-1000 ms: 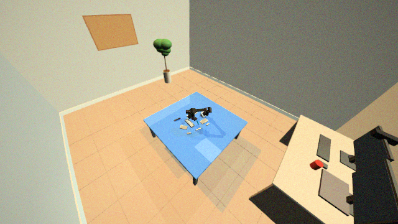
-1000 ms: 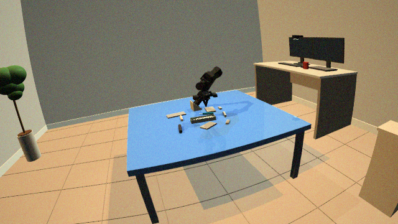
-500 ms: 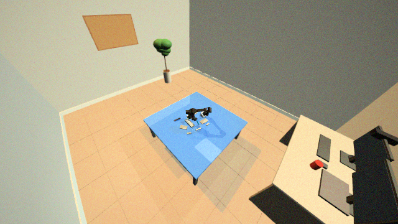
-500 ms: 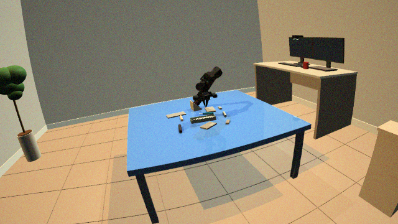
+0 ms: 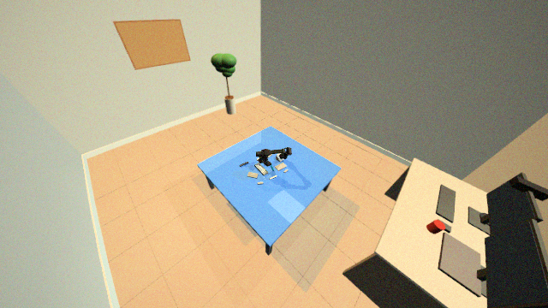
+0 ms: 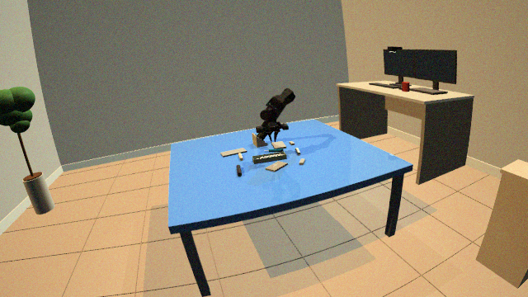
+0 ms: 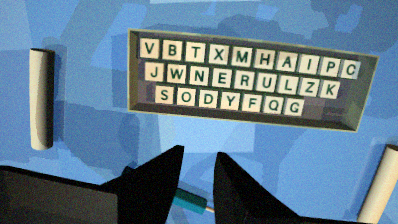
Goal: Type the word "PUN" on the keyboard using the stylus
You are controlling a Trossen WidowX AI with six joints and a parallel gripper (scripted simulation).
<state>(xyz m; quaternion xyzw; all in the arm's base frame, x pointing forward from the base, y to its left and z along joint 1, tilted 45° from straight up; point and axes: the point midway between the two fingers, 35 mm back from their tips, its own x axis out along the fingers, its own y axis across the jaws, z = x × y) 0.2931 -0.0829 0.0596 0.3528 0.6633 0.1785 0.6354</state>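
The stylus lies 10 cm behind my gripper tip, 2 cm to the left of it and 9 cm below it. The rest, counted from my gripper tip: stylus tip: 12 cm behind, 1 cm to the right, 9 cm below; then dark cylinder: 11 cm ahead, 25 cm to the right, 8 cm below.
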